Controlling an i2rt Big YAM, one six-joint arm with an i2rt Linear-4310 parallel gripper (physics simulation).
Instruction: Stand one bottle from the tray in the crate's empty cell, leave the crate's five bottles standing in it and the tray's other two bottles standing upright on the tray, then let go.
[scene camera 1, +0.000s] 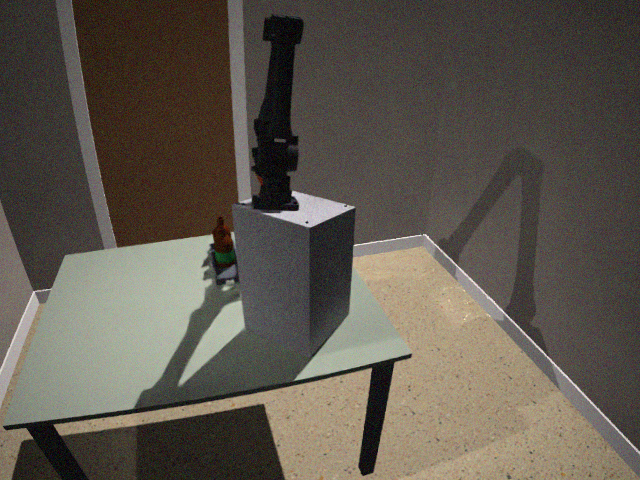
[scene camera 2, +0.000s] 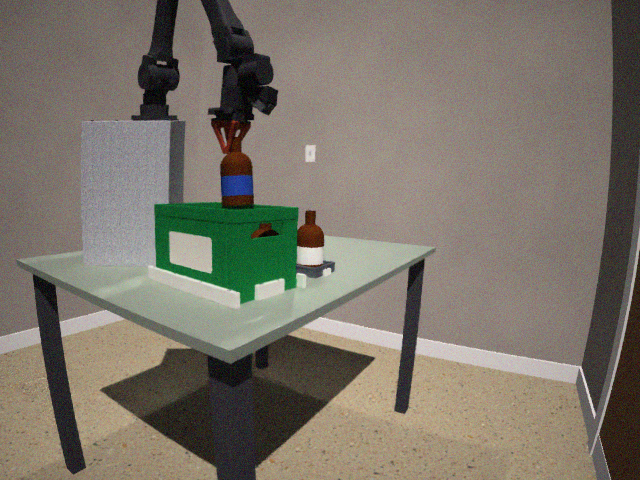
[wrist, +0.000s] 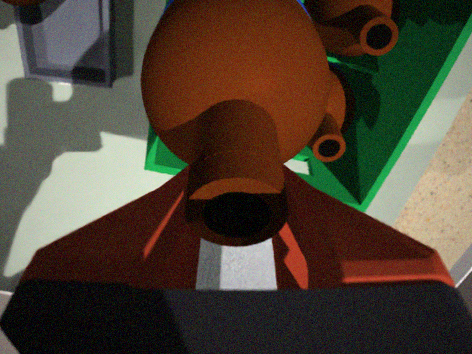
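My gripper is shut on the neck of a brown bottle with a blue label. The bottle hangs upright over the green crate, its base at about rim height in scene camera 2. It hides part of the crate in the wrist view. Two crate bottles show to its right; the other cells are hidden. On the dark tray, a white-label bottle stands upright, and a green-label bottle stands in scene camera 1.
A tall grey pedestal carries the arm and hides the crate in scene camera 1. Low white strips line the crate's foot. The tray stands beside the crate on the pale green table. The crate is near a table corner.
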